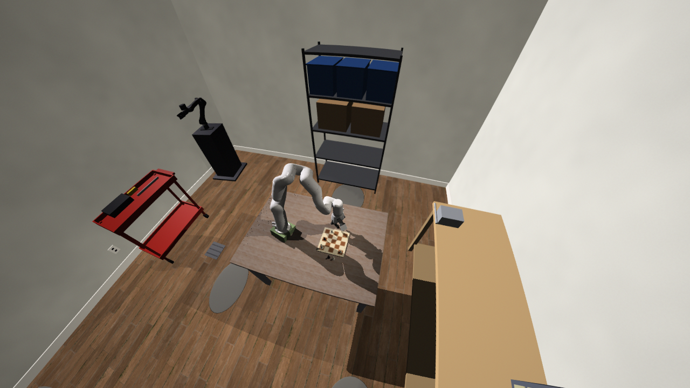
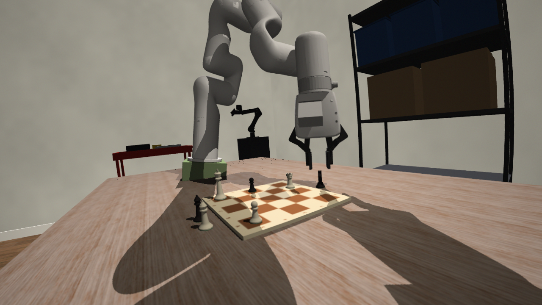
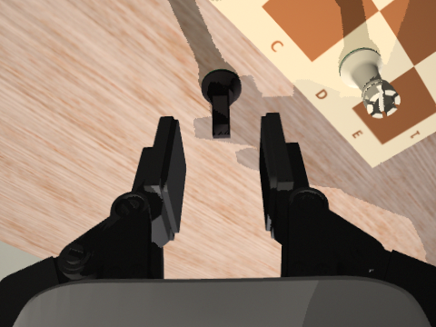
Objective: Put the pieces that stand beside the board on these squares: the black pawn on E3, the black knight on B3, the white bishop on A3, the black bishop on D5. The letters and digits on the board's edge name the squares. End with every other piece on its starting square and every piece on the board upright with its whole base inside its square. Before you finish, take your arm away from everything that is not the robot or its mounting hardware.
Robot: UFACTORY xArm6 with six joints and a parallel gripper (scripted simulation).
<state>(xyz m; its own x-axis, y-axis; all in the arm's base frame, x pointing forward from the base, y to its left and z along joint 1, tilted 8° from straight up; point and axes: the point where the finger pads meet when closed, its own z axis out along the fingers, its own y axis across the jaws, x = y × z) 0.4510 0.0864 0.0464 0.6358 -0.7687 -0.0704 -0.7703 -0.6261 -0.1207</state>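
Now: the tall black piece 50 mm below my hand. The rest, counted from my hand: black pawn (100 mm behind, 130 mm to the right, 50 mm below); chessboard (20 mm behind, 140 mm to the right, 60 mm below); tall white piece (100 mm behind, 200 mm to the right, 30 mm below).
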